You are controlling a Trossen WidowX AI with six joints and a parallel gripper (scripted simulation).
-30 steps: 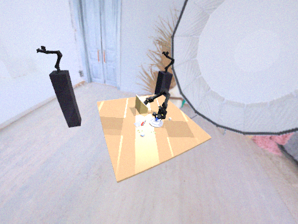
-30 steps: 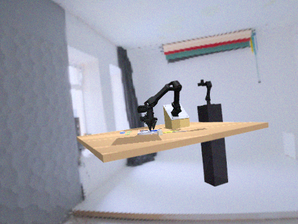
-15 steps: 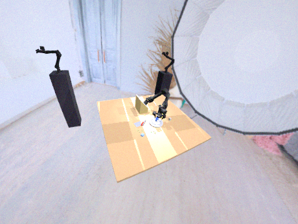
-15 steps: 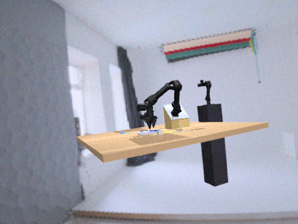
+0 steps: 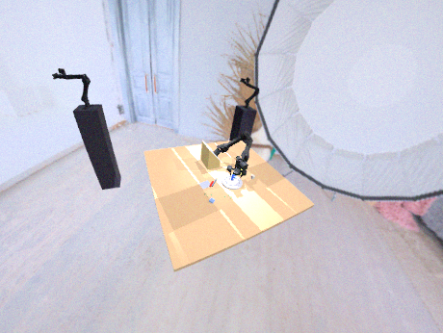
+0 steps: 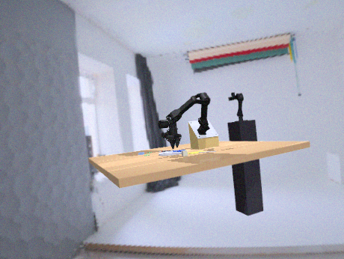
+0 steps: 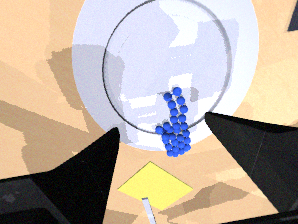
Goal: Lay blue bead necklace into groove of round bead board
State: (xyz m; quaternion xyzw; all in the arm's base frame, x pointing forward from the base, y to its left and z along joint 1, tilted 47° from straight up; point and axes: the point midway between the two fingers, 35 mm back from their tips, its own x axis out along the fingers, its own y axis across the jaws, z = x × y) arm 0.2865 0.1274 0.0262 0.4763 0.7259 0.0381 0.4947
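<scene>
Right now the round bead board is 2 cm ahead of my gripper tip, 4 cm to the right of it and 3 cm below it. Round my gripper tip: yellow flat piece 11 cm behind, 12 cm to the left, 4 cm below; red-and-grey object 1 cm behind, 22 cm to the right, 3 cm below; white cylinder 2 cm ahead, 20 cm to the left, 2 cm below.
</scene>
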